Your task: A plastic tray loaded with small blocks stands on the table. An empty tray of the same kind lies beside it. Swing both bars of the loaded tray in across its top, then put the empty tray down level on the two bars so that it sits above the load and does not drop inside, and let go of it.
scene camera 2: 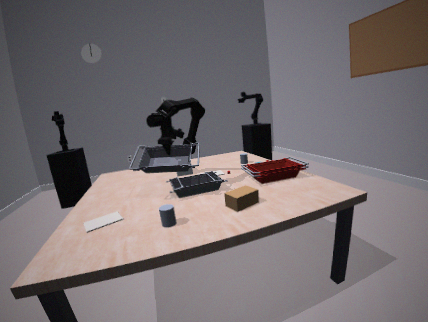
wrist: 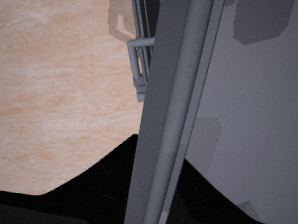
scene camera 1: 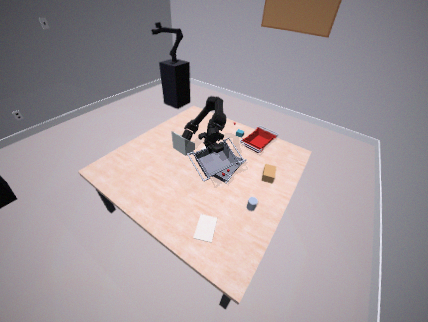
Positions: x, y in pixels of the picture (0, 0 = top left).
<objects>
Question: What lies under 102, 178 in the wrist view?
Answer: My gripper.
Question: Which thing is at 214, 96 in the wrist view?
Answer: A grey tray.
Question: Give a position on a grey tray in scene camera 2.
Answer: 154, 159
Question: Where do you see a grey tray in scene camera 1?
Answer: At 212, 163
</objects>
